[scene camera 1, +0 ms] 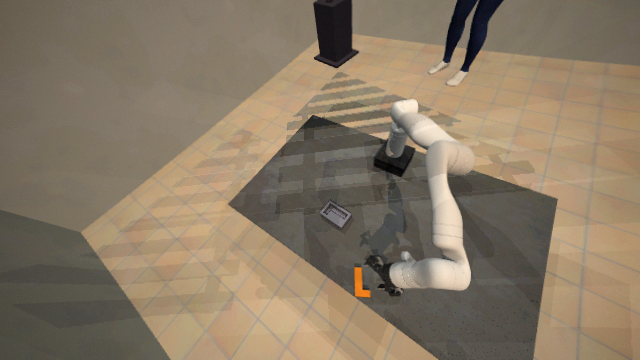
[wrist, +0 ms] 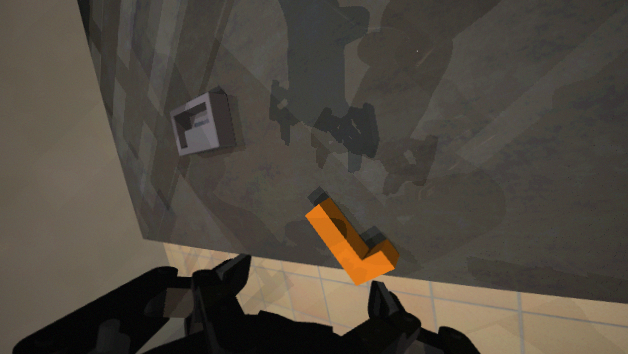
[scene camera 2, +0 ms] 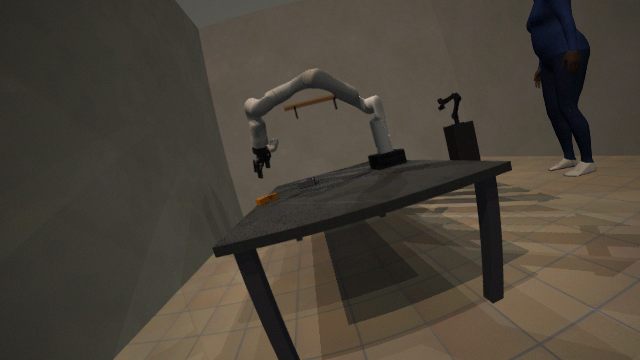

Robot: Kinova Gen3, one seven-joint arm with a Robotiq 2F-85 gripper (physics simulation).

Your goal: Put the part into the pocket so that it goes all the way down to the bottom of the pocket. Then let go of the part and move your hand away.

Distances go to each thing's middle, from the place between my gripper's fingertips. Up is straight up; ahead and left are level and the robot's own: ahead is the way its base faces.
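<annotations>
Grey pocket (wrist: 203, 124): 32 cm to the right of my hand, 12 cm behind, 13 cm below. Orange L-shaped part (wrist: 362, 264): my hand 13 cm above it, 4 cm short of it, 2 cm to the left of it.
</annotations>
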